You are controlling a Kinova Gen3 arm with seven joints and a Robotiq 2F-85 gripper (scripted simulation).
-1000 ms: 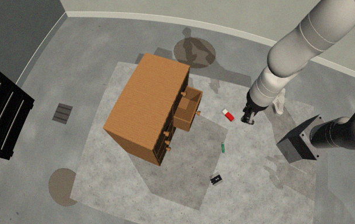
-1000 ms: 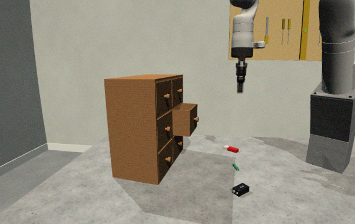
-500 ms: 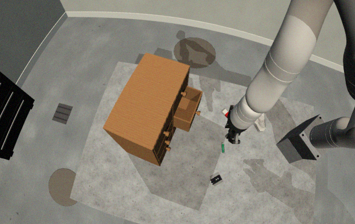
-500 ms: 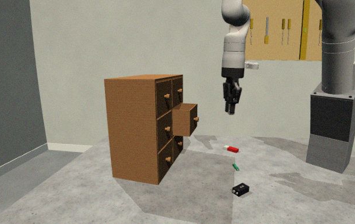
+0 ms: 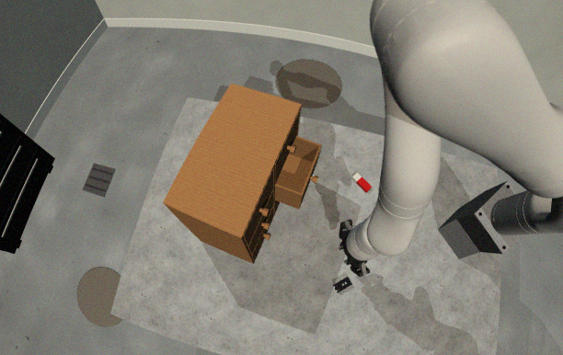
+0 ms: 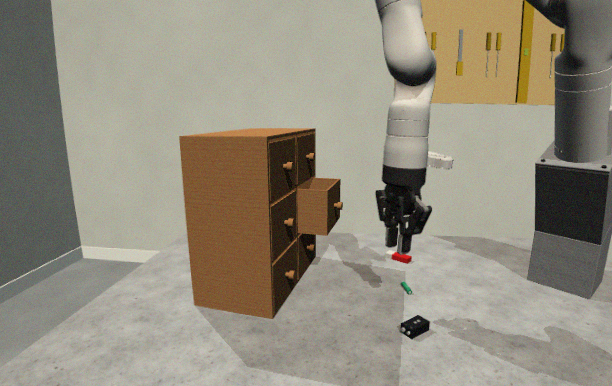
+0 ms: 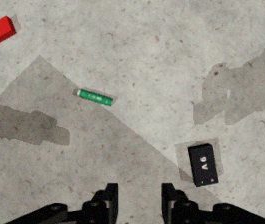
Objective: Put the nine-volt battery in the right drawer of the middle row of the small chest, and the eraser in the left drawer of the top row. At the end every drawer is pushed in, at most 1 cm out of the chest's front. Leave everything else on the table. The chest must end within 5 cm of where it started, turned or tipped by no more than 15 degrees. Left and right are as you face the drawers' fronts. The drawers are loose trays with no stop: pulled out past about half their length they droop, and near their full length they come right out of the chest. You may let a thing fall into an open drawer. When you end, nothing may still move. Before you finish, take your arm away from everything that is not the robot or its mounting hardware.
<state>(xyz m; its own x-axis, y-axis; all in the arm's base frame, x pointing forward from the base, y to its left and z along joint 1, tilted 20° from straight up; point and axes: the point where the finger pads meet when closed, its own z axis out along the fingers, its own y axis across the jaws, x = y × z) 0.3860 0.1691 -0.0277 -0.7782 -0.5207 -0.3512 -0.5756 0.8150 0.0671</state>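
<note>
My hand is 30 mm past the nine-volt battery, 70 mm to the right of it and 140 mm above it. Round my hand: eraser: 260 mm to the right, 140 mm below; then small green cylinder: 30 mm behind, 90 mm to the right, 140 mm below.
</note>
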